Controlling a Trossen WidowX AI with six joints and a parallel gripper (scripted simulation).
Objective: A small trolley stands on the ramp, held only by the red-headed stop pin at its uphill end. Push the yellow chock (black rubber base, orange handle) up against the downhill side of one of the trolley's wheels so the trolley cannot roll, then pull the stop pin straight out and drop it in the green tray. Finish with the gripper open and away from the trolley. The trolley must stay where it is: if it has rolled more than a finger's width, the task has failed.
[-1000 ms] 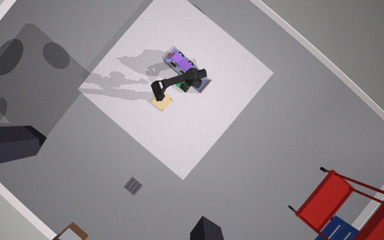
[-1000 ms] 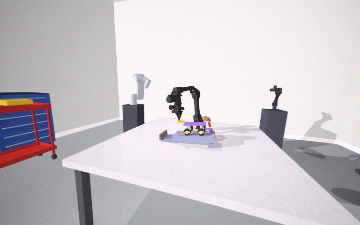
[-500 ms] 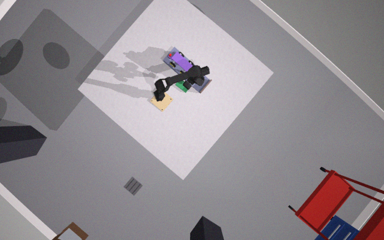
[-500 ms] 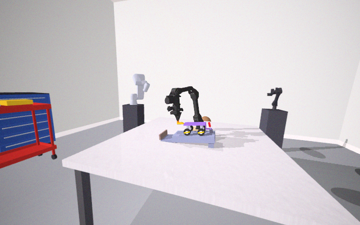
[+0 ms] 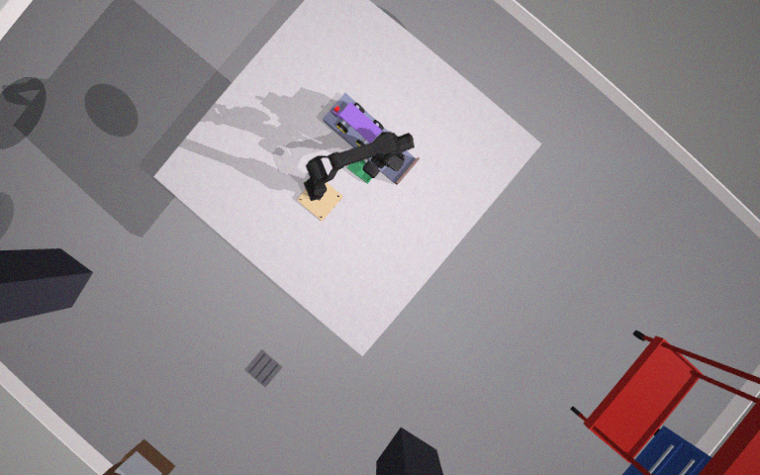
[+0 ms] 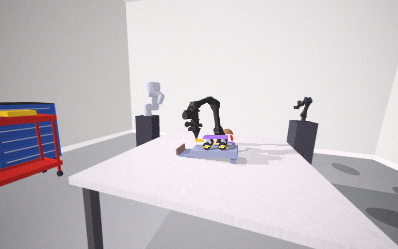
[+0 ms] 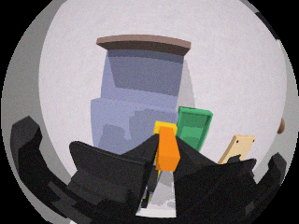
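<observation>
My gripper tip is now 60 mm short of the stop pin, 270 mm to the right of it and 20 mm below it. Round my gripper tip: yellow chock: 20 mm to the left, 10 mm below; green tray: 60 mm behind, 60 mm to the left, 120 mm below; brown stop board: 40 mm ahead, 110 mm to the right, 90 mm below.
</observation>
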